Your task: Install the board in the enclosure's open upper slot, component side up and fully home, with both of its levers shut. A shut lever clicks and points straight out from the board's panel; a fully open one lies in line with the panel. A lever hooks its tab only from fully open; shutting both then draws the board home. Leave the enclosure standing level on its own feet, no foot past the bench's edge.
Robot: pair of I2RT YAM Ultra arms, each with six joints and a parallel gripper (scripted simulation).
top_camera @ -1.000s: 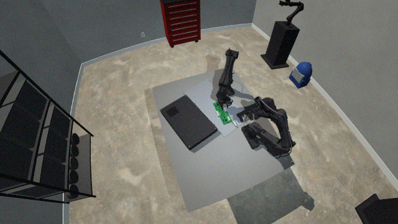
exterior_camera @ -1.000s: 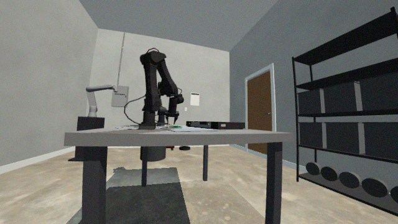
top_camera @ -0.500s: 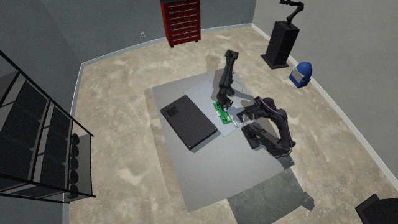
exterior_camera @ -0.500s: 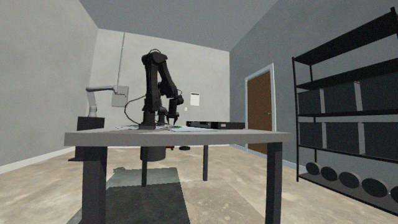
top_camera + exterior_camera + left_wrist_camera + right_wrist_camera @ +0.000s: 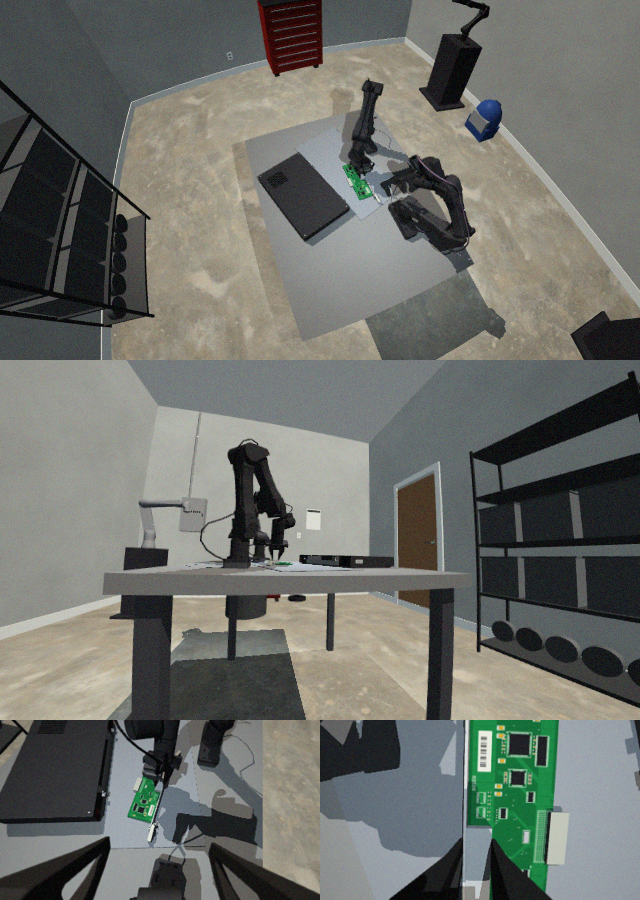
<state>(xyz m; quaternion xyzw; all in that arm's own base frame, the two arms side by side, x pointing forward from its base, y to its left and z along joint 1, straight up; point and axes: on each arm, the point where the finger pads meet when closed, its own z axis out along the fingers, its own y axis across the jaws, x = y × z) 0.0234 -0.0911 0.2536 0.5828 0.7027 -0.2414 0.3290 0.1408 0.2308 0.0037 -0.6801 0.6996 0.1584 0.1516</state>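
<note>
Now: right hand 90 mm to the left of the pale mat, 60 mm short of it and 30 mm above it. From my right hand the other things lie so: black enclosure 320 mm ahead, 10 mm to the left, 10 mm above.
</note>
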